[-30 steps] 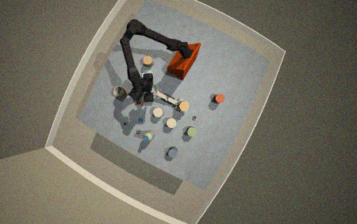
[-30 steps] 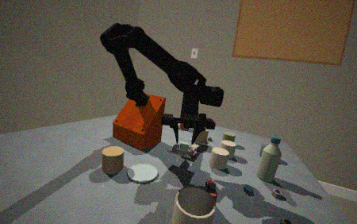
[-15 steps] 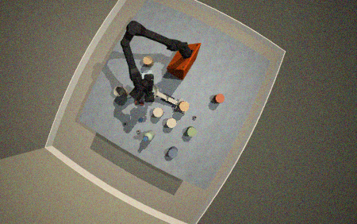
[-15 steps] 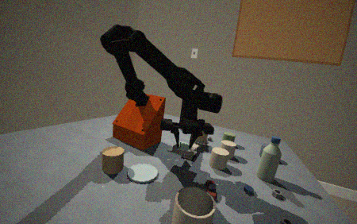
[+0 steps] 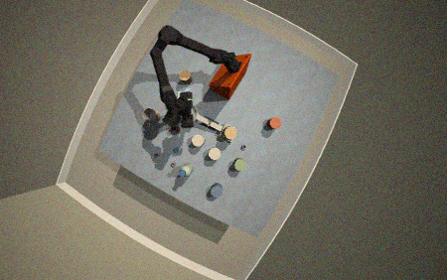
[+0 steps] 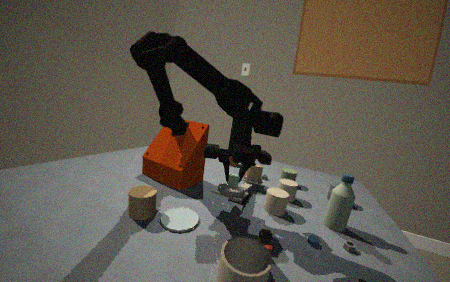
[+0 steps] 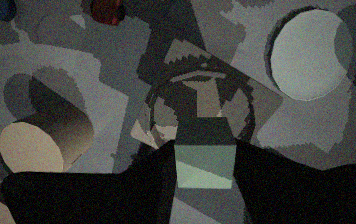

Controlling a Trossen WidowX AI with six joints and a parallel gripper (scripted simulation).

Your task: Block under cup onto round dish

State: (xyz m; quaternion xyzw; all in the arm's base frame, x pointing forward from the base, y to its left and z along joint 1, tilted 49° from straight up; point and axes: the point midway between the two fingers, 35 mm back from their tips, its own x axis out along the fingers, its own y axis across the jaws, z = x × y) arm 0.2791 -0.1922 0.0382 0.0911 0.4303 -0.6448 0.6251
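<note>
Right now my gripper tip is 10 cm past the pale round dish, 11 cm to the left of it and 10 cm above it. Also, from my gripper tip: red toy (13 cm ahead, 8 cm to the right, 9 cm below); bottle (32 cm ahead, 10 cm to the left, 1 cm above); balance beam (1 cm ahead, 12 cm to the left, 6 cm below).
</note>
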